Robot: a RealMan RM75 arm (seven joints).
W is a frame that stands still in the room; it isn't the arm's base.
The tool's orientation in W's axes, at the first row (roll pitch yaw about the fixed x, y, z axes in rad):
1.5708, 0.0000, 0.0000
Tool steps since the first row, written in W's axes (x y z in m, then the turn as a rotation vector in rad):
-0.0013, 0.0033, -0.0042, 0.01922, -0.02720, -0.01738
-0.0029, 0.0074, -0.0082, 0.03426, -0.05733, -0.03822
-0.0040, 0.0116, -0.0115, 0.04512, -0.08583, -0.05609
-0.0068, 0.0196, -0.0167, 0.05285, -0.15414, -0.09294
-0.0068, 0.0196, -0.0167, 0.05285, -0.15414, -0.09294
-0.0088, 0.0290, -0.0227, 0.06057, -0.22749, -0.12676
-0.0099, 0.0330, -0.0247, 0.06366, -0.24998, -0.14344
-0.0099, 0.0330, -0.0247, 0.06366, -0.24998, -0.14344
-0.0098, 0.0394, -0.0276, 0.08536, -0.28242, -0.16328
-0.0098, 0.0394, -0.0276, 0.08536, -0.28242, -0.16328
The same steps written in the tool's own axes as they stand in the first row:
-0.0013, -0.0042, -0.0033, 0.01922, -0.01738, 0.02720
-0.0029, -0.0082, -0.0074, 0.03426, -0.03822, 0.05733
-0.0040, -0.0115, -0.0116, 0.04512, -0.05609, 0.08583
-0.0068, -0.0167, -0.0196, 0.05285, -0.09294, 0.15414
-0.0068, -0.0167, -0.0196, 0.05285, -0.09294, 0.15414
-0.0088, -0.0227, -0.0290, 0.06057, -0.12676, 0.22749
-0.0099, -0.0247, -0.0330, 0.06366, -0.14344, 0.24998
-0.0099, -0.0247, -0.0330, 0.06366, -0.14344, 0.24998
-0.0098, -0.0276, -0.0394, 0.08536, -0.16328, 0.28242
-0.0098, -0.0276, -0.0394, 0.08536, -0.16328, 0.28242

